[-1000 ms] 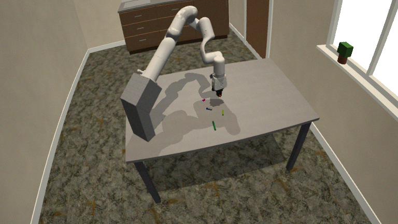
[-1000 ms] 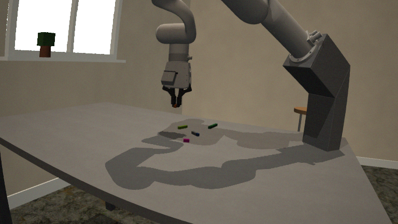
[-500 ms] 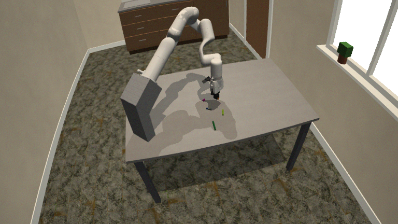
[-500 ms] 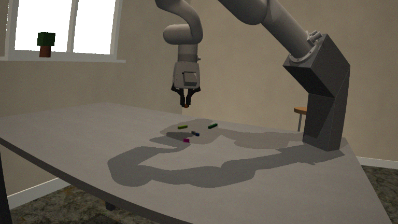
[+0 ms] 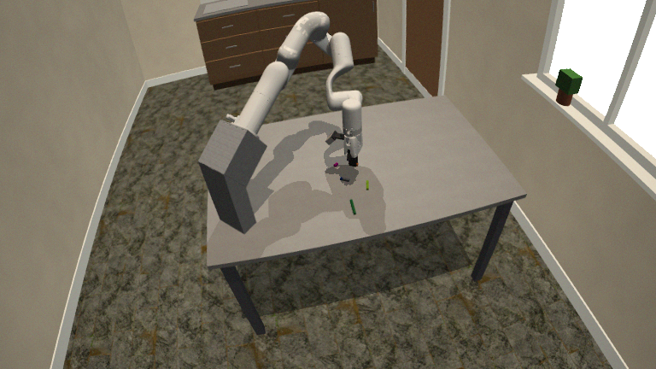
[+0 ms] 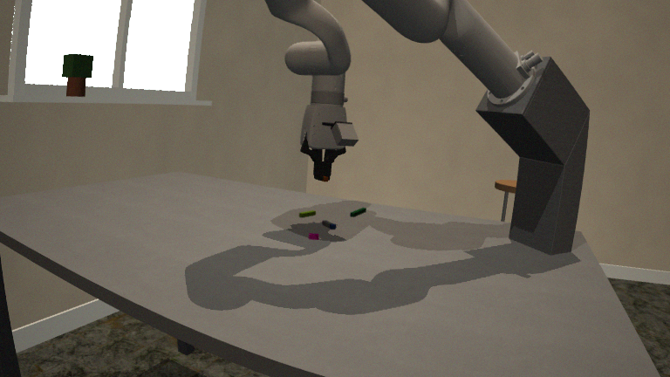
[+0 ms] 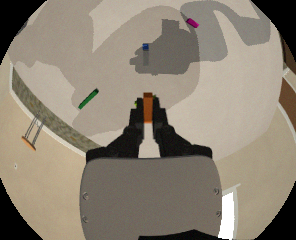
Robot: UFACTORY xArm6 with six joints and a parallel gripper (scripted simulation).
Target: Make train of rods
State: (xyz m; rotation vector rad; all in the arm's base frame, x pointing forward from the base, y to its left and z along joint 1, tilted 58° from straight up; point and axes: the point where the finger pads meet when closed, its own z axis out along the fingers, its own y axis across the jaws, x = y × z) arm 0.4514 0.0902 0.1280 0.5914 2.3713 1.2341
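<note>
Right now my hand is 12 cm above the grey rod, 4 cm past it and 1 cm to the right of it. From my hand the other things lie so: lime rod 12 cm below, 6 cm ahead, 2 cm to the right; blue rod 12 cm below, 6 cm behind, 1 cm to the left; orange rod 2 cm below.
</note>
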